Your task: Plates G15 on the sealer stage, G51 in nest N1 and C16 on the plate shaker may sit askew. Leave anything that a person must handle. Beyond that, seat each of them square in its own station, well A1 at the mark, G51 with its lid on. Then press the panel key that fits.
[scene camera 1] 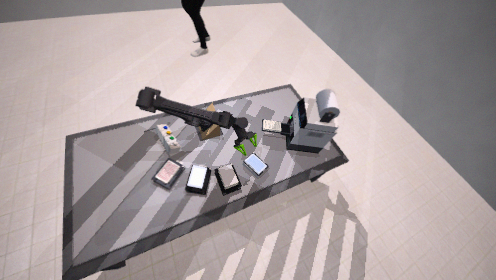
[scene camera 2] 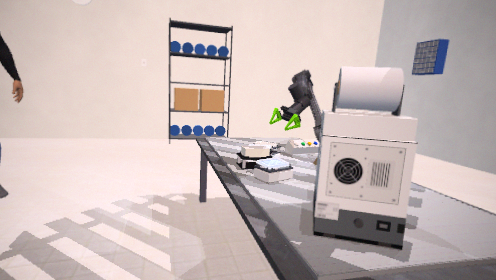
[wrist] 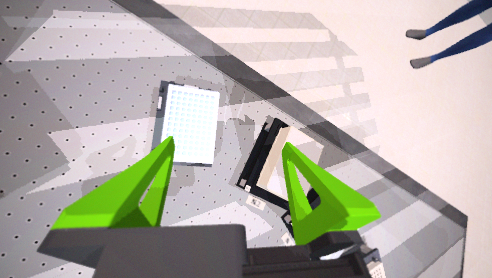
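My gripper [scene camera 1: 249, 150] [scene camera 2: 279, 126] [wrist: 232, 144] is open and empty, above the table near the plate shaker. A pale-blue welled plate [scene camera 1: 256, 164] [scene camera 2: 273, 164] [wrist: 192, 125], apparently C16, lies on the shaker [scene camera 2: 273, 175]; in the wrist view a dark shaker edge shows on its left and bottom sides, and any small skew is unclear. A white plate [scene camera 1: 198, 176], apparently G51, lies in a black nest, apparently N1; my right finger mostly hides that nest in the wrist view. A pale plate [scene camera 1: 272, 125], apparently G15, lies on the sealer stage. The key panel [scene camera 1: 167, 137] [scene camera 2: 303, 145] has coloured keys.
The sealer [scene camera 1: 312, 131] [scene camera 2: 367, 175] stands tall, with a film roll on top. A beige block [scene camera 1: 230, 175] [scene camera 2: 256, 151] [wrist: 295, 155] sits in the neighbouring black nest. A reddish plate [scene camera 1: 168, 172] lies farther left. A brown object [scene camera 1: 212, 131] is behind the arm. People stand off the table.
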